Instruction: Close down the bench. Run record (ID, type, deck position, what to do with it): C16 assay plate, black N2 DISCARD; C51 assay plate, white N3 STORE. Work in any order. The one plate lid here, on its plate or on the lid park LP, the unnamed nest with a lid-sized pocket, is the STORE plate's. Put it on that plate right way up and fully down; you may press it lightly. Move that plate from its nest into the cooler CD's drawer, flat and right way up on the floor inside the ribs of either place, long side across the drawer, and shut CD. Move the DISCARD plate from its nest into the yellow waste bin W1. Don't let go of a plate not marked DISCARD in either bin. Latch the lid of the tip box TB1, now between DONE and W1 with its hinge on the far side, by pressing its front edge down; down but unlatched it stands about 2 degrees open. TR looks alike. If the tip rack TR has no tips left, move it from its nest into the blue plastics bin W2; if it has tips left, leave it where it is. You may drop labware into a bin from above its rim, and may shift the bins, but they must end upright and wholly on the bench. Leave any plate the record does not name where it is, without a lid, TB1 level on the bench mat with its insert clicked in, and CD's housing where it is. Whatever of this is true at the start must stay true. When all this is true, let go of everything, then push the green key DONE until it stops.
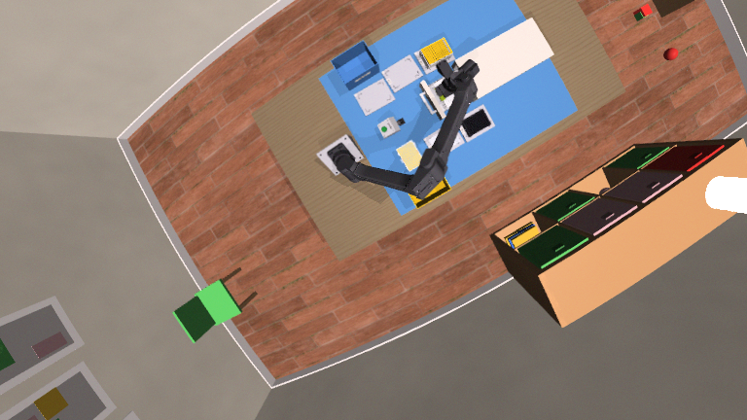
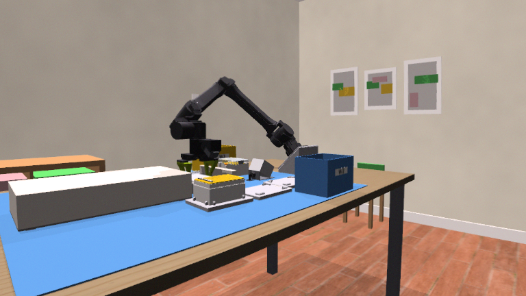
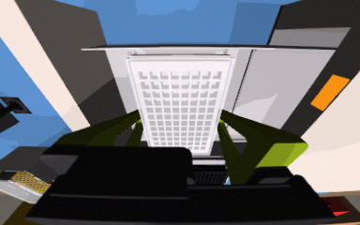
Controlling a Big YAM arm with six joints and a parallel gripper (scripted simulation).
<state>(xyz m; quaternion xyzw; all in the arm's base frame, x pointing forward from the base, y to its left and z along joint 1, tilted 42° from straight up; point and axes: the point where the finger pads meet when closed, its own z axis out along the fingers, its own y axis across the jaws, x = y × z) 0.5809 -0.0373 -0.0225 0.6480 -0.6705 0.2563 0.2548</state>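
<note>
My gripper is now right at the plate lid. Round my hand: white cooler CD (17 cm ahead, 1 cm to the right, 1 cm below); then drawer (4 cm ahead, 1 cm below); then white plate (right at my hand).
</note>
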